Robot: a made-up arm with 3 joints.
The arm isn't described. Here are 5 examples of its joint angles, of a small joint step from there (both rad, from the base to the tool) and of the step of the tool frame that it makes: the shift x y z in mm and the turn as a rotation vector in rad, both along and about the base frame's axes.
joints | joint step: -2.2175 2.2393 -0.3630 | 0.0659 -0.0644 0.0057
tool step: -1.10 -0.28 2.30 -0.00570 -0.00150 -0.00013
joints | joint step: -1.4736 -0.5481 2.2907 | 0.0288 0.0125 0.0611
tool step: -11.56 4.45 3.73 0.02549 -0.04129 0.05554
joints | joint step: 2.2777 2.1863 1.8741 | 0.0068 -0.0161 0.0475
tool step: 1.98 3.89 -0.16 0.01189 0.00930 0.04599
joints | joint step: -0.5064 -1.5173 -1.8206 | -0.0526 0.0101 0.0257
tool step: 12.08 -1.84 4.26 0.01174 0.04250 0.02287
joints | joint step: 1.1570 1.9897 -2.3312 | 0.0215 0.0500 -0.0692
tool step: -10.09 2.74 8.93 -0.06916 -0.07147 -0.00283
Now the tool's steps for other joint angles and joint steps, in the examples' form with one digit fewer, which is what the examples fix.
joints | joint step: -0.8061 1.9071 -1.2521 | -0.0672 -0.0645 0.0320
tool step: -33.8 -2.6 -6.1 -0.0163 0.1317 -0.0275
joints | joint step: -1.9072 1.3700 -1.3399 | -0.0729 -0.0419 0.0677
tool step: -2.2 -5.6 29.7 -0.0561 0.1148 0.0379
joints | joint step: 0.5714 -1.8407 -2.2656 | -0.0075 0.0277 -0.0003
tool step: -3.1 0.0 -3.9 0.0001 -0.0202 -0.0003
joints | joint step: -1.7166 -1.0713 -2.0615 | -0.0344 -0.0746 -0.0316
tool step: 25.3 1.8 -19.0 -0.0302 0.1090 -0.0093
